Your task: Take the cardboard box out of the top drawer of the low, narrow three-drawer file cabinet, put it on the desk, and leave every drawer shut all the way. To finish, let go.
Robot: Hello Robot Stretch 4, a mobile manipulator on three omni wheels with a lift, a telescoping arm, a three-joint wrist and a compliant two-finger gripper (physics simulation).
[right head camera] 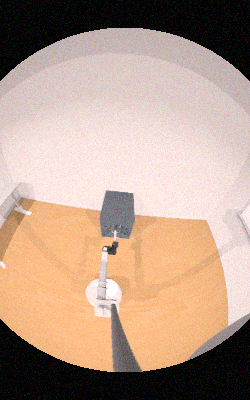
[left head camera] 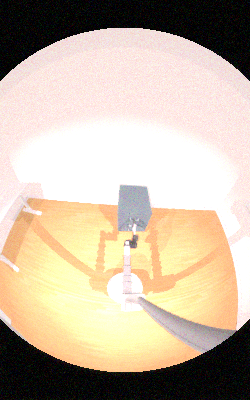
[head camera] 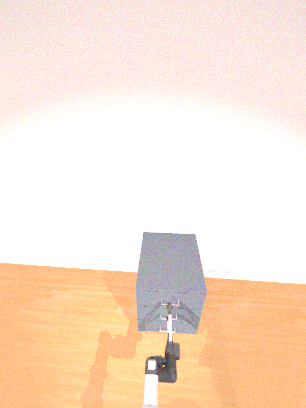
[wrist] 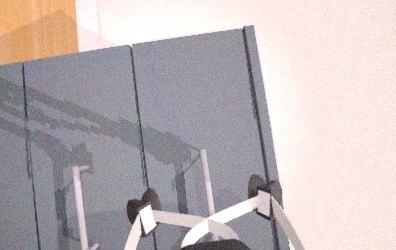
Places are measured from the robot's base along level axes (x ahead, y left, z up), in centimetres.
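Where they show: gripper, fingertip midpoint: [right head camera: 115, 228] [left head camera: 133, 221] [head camera: 169, 309] [wrist: 204, 196].
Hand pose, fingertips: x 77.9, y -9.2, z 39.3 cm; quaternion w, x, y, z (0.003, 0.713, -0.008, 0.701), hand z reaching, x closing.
Note:
Each offset is from my fingertips to the top centre of the thing. "spot": to the spot under its first point. Level surfaces: height alone.
The grey three-drawer file cabinet [head camera: 170, 262] [left head camera: 135, 200] [right head camera: 118, 205] [wrist: 190, 90] stands against the wall, all its visible drawer fronts flush. In the wrist view it appears on its side, with its top edge to the right. The top drawer's handle @[spot: dx +2.7, dy +1.6, dz +0.5 cm] [wrist: 206, 175] is a thin pale bar. My gripper [head camera: 170, 306] [wrist: 204, 196] is open in front of the top drawer. In the wrist view its fingertips appear on either side of this handle, near the seams; whether they touch the front is unclear. The cardboard box does not show.
The middle drawer's handle @[spot: dx +2.8, dy -0.5, dz -14.7 cm] [wrist: 81, 210] sticks out beside the gripper. A white desk-like piece with T-shaped feet [left head camera: 10, 263] [right head camera: 22, 208] stands along the left wall. My round base [left head camera: 116, 288] [right head camera: 91, 293] is on the wooden floor @[dz -42.1 cm] [head camera: 60, 320], facing the cabinet.

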